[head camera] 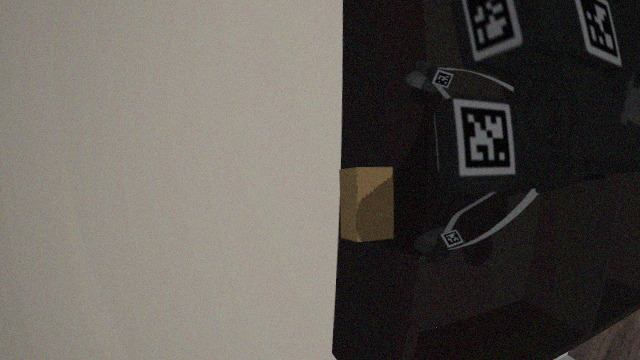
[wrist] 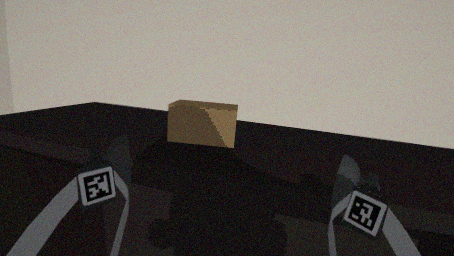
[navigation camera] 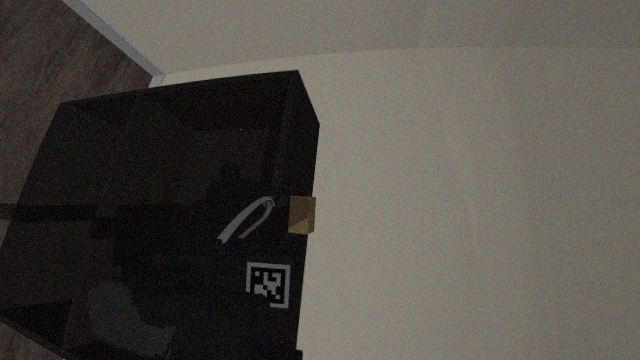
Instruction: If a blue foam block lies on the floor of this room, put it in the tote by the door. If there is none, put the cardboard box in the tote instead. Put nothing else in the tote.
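Frame: origin at the robot's base, x ahead, y left, z up, level; centimetres.
Seen in the pictures: gripper, fingertip midpoint: (head camera: 423, 160) (wrist: 232, 164) (navigation camera: 278, 242).
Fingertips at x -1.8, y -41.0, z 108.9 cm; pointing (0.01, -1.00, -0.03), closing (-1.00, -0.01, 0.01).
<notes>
A point is followed by its place in that frame.
The cardboard box (head camera: 367, 204) @(x 2.7, y -53.7, z 109.7 cm) (navigation camera: 301, 215) @(x 2.6, y -53.7, z 109.2 cm) (wrist: 202, 124) @(x 2.6, y -53.7, z 108.8 cm), a small tan block shape partly in shadow, stands on top of a dark shelf unit (head camera: 370, 300) @(x 17.6, y -60.7, z 106.0 cm) (navigation camera: 302, 115) @(x 29.6, y -58.4, z 106.0 cm) (wrist: 310, 145) @(x -13.4, y -58.6, z 106.0 cm), close to the wall behind it. My gripper (head camera: 424, 162) @(x -1.8, y -41.0, z 108.9 cm) (wrist: 232, 164) @(x -1.8, y -41.0, z 108.9 cm) is open and empty, its two fingertips wide apart. In the wrist view the box stands beyond the fingertips, between their lines and left of the middle. In the head view it is left of the fingertips, apart from them. The navigation view shows one finger clearly. No blue foam block and no tote show in these views.
A plain beige wall (head camera: 165, 175) @(x -2.1, y -77.9, z 136.0 cm) (navigation camera: 475, 200) @(x 9.2, y -80.0, z 159.4 cm) (wrist: 250, 50) @(x -3.2, y -77.7, z 121.0 cm) rises behind the shelf unit. Brown wood floor (head camera: 610, 340) @(x 61.0, y -70.4, z 0.0 cm) (navigation camera: 30, 60) @(x 51.7, y -39.9, z 0.0 cm) shows past the unit, with a pale skirting board (navigation camera: 117, 42) @(x 77.4, y -66.3, z 3.2 cm) at the upper left of the navigation view. The unit is very dark, with its compartments hard to make out.
</notes>
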